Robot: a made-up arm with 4 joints.
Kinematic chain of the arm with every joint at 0, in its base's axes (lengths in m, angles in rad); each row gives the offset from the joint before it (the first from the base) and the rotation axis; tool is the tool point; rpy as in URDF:
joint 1: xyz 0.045 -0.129 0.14 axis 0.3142 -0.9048 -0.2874
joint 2: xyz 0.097 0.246 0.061 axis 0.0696 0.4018 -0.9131
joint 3: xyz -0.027 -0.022 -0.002 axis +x
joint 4: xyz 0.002 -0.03 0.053 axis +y
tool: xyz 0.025 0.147 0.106 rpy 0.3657 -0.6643 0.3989
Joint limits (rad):
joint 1: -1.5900..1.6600
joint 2: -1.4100..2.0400
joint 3: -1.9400..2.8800
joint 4: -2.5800..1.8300
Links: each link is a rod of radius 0.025 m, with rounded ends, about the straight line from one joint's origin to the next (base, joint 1, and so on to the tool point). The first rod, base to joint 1, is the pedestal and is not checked.
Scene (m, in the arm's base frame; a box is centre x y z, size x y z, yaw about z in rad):
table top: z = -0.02
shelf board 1: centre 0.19 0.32 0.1 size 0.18 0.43 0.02 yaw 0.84
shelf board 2: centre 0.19 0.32 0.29 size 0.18 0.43 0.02 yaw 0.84
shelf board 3: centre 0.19 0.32 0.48 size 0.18 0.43 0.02 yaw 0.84
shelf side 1: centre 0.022 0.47 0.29 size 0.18 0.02 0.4 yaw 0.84
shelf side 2: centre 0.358 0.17 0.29 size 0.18 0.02 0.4 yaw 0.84
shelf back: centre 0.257 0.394 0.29 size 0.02 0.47 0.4 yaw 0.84
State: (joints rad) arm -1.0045 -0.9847 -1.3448 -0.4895
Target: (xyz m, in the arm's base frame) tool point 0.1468 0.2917 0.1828
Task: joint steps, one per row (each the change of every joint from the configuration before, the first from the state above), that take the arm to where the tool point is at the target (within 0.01 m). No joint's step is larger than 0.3 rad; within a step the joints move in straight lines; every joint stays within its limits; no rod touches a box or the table.
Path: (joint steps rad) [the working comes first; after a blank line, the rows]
Joints at the target: -0.0466 -0.0252 -0.9534 0.1178
Straight joint move there: touches shelf board 1.

1: 0.2906 -0.0141 0.0183 -0.0691
2: 0.2906 -0.0141 0.0184 -0.0691
3: 0.2906 -0.0142 0.0183 -0.0691
4: 0.2907 -0.0141 0.0184 -0.0690
5: -0.0512 0.2540 0.0795 0.2209
6: -0.0511 0.2540 0.0795 0.2209
7: -0.0512 0.2540 0.0795 0.2209
8: -0.0511 0.2540 0.0795 0.2209

